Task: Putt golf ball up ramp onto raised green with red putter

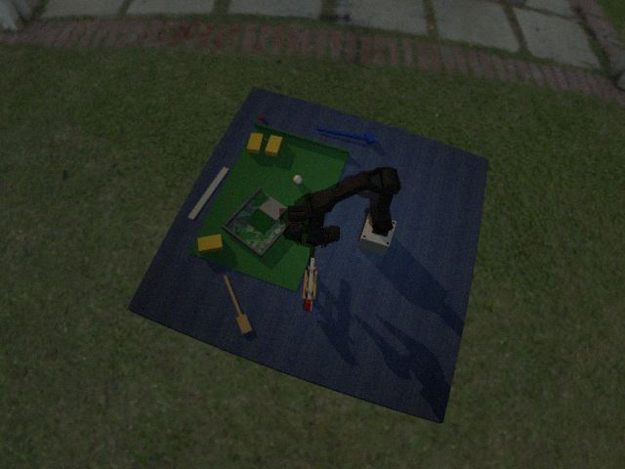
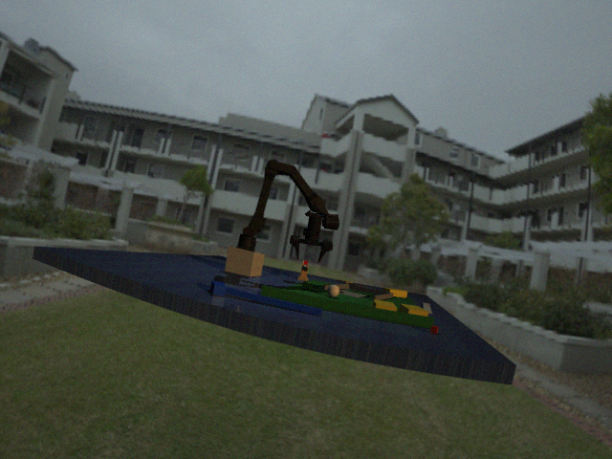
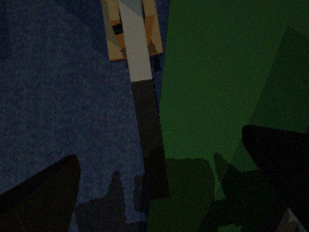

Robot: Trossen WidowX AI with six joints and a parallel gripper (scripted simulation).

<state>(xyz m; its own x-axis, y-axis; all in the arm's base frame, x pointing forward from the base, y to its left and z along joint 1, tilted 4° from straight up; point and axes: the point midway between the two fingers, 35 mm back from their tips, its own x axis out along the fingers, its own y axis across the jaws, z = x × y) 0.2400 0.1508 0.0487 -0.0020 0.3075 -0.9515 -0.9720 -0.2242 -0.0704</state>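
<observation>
Now: the red putter 11 cm to the left of my gripper tip, 4 cm below it and 3 cm behind it. Also, from my gripper tip: blue putter 67 cm to the right, 8 cm below, 3 cm ahead; then white golf ball 32 cm to the right, 16 cm ahead, 7 cm below; then green mat 24 cm ahead, 20 cm to the right, 9 cm below.
</observation>
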